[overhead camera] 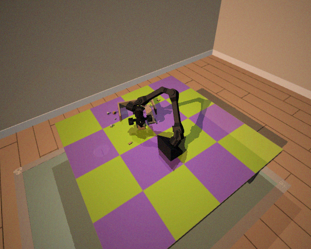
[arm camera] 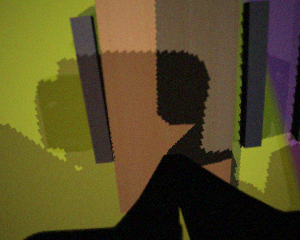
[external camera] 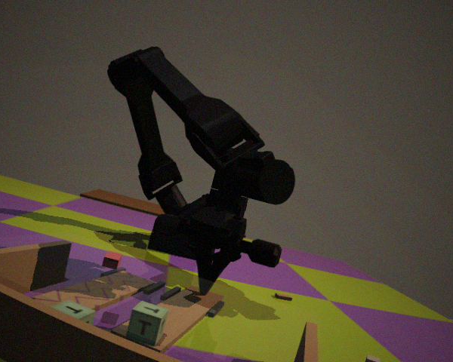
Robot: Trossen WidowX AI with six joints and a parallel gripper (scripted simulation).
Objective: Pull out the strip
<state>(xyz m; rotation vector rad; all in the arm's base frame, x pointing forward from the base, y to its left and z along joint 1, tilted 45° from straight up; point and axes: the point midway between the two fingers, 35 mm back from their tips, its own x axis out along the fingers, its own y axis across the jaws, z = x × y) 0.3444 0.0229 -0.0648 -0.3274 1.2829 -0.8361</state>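
The tan strip is 9 cm ahead of my gripper tip and 3 cm to the right of it. Round my gripper tip: small red cube (16 cm ahead, 12 cm to the right, 6 cm above).
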